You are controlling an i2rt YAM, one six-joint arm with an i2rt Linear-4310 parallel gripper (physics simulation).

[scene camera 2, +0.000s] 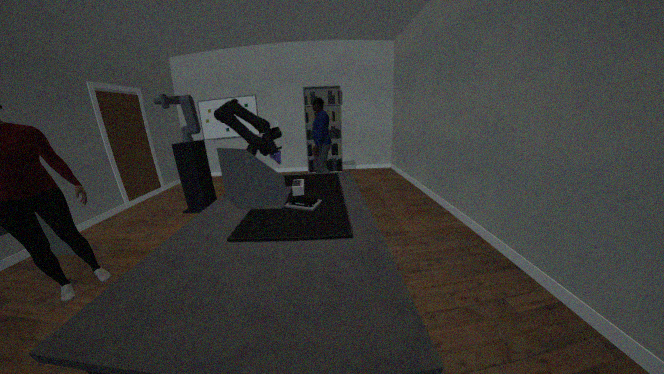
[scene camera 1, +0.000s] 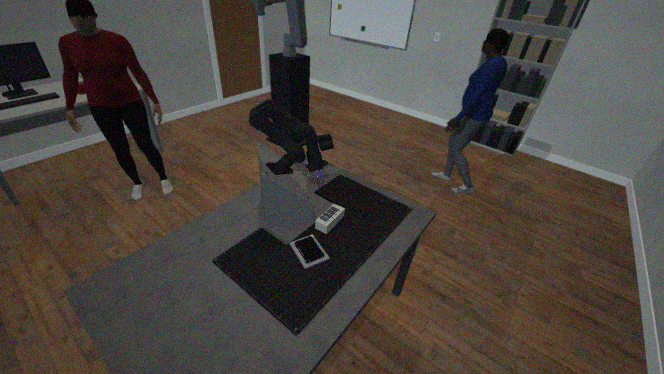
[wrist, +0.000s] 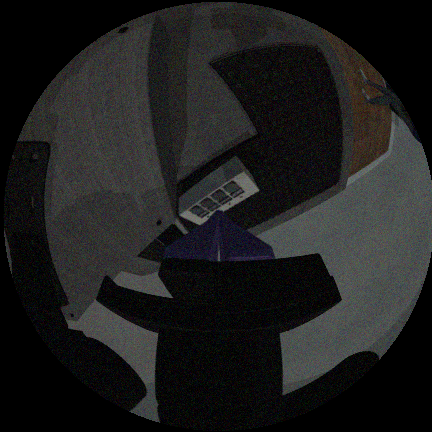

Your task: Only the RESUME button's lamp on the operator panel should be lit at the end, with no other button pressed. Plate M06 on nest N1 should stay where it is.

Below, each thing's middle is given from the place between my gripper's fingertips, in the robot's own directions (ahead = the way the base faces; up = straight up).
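Operator panel (wrist: 233,169): my hand 50 mm to the left of it, 110 mm short of it, 140 mm above it.
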